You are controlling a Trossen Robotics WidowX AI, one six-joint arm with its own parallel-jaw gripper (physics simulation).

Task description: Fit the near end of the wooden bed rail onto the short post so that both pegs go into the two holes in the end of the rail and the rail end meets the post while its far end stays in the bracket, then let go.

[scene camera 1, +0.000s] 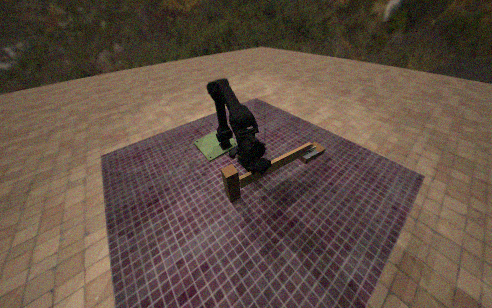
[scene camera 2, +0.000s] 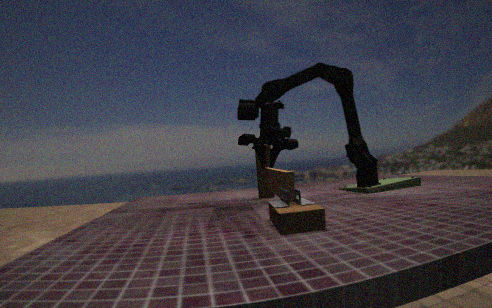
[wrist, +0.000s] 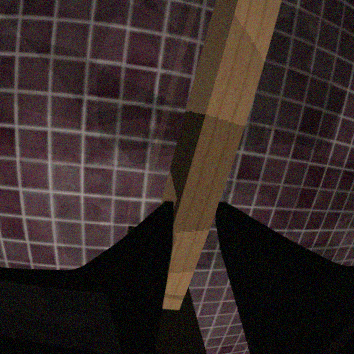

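Pixels of known places: gripper, fingertip midpoint: (scene camera 1: 251, 172) (wrist: 194, 209); arm's base, origin of the base link: (scene camera 1: 225, 145) (scene camera 2: 368, 185).
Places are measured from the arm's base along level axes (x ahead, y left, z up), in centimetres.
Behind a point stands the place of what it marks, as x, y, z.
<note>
The wooden rail (scene camera 1: 287, 158) @[33.9, 18.3, 6.8] (scene camera 2: 281, 181) @[33.8, 30.6, 6.2] (wrist: 217, 145) @[33.0, 1.0, 8.8] runs from the short post (scene camera 1: 231, 183) (scene camera 2: 261, 176) to the bracket (scene camera 1: 311, 154) (scene camera 2: 296, 217). My gripper (scene camera 1: 255, 172) @[33.1, -2.2, 8.4] (scene camera 2: 270, 160) @[33.1, -2.2, 8.4] (wrist: 194, 209) @[33.1, -2.2, 8.4] is shut on the rail, close to its post end. In scene camera 1 the near end appears against the post's side or within a very small gap of it. The pegs and holes are hidden, so I cannot tell how deep they sit. The far end stands between the metal cheeks on the bracket's wooden block.
The arm rises from a green base plate (scene camera 1: 206, 146) @[-5.8, -10.5, 0.0] (scene camera 2: 397, 184) @[-7.5, 6.4, -0.1] beside the rail. Everything stands on a purple gridded mat (scene camera 1: 200, 245) @[44.6, -32.1, -1.6] (scene camera 2: 150, 250) @[57.3, 50.4, -1.6] (wrist: 75, 115) @[24.0, -0.2, -1.6]. Tan paving (scene camera 1: 45, 215) surrounds the mat.
</note>
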